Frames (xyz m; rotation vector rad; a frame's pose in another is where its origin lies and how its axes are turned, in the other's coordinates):
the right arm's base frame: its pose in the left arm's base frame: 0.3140 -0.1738 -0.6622 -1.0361 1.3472 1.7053
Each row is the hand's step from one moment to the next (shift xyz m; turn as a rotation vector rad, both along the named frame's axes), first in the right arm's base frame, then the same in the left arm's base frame.
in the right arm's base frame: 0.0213 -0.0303 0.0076 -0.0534 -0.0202 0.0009
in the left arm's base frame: 0.0170 0.0146 -0.0305 0.0403 0.0019 0.0404
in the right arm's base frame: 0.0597 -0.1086 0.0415 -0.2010 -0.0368 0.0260
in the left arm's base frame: 0.0655 0.0653 -0.0923 0.1132 0.0217 0.1707
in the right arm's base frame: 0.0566 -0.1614 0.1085 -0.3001 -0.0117 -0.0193
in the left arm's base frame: 0.1036 0.1411 -0.1019 0.1395 -0.0330 0.2646
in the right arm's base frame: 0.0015 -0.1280 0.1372 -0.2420 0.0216 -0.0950
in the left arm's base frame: 0.0924 0.1596 -0.0348 0.0971 -0.1105 0.2154
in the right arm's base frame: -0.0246 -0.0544 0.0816 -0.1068 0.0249 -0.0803
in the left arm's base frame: 0.0462 0.0892 0.0111 0.0351 -0.0894 0.0962
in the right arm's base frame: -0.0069 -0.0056 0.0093 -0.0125 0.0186 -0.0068
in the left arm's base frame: 0.0064 0.0098 0.0052 -0.0103 -0.0110 0.0179
